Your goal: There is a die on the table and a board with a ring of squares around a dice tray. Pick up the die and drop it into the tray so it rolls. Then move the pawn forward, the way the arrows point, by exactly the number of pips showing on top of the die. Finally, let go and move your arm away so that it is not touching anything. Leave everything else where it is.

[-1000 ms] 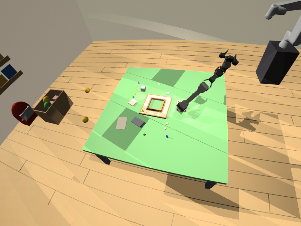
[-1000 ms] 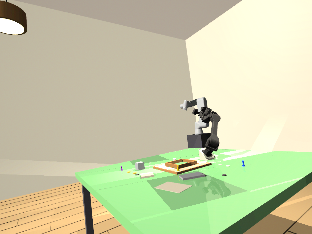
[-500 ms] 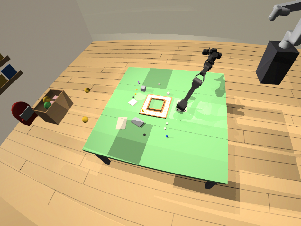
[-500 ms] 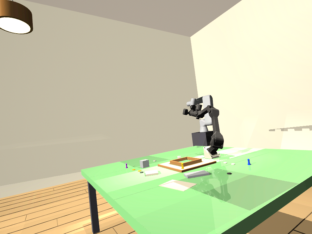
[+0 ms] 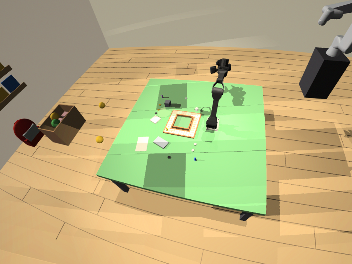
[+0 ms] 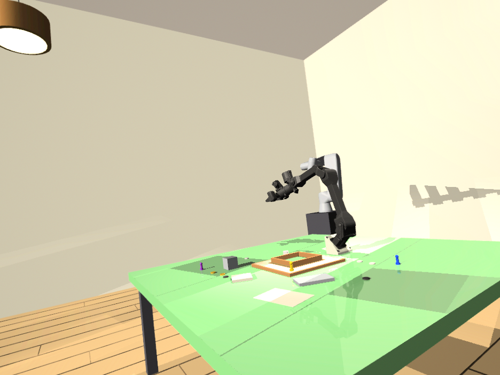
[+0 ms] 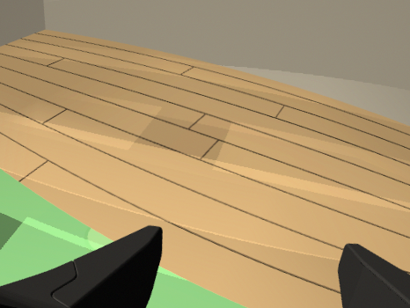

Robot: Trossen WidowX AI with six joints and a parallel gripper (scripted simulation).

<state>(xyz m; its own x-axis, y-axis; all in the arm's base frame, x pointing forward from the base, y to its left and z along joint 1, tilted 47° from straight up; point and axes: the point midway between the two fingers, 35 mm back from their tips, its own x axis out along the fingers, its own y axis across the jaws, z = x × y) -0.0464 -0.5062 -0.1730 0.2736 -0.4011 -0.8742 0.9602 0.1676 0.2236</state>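
Now: gripper tip 31 cm to the right of the white die, 27 cm above it and 18 cm short of it. The rest, counted from my gripper tip: dice tray: 49 cm to the left, 29 cm ahead, 28 cm below; then purple pawn: 57 cm ahead, 27 cm below, 14 cm to the left; then yellow pawn: 58 cm to the left, 41 cm ahead, 26 cm below.
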